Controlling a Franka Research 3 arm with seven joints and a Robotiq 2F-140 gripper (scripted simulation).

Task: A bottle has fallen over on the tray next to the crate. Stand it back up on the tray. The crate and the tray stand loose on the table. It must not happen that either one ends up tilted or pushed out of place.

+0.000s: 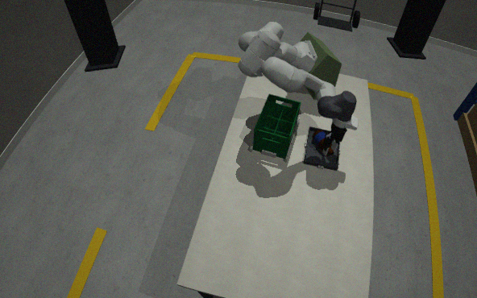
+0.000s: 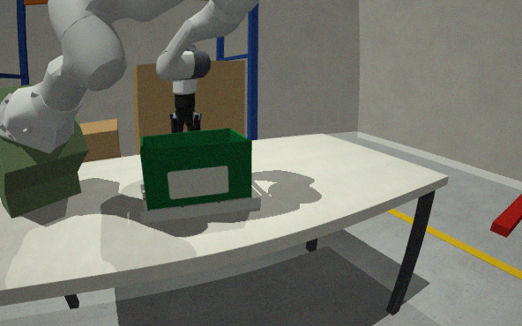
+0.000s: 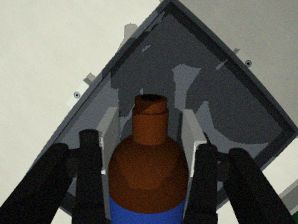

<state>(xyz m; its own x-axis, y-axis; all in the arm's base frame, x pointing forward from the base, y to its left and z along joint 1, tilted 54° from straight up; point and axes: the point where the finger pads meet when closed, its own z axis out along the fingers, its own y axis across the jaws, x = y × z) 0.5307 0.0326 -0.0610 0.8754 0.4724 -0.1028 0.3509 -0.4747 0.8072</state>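
Now: the brown bottle 5 cm behind my hand, 2 cm to the right of it and 2 cm below it. The rest, counted from my hand: green crate 28 cm to the right, 15 cm behind, 2 cm above; then dark grey tray 5 cm below, 4 cm behind, 2 cm to the right.
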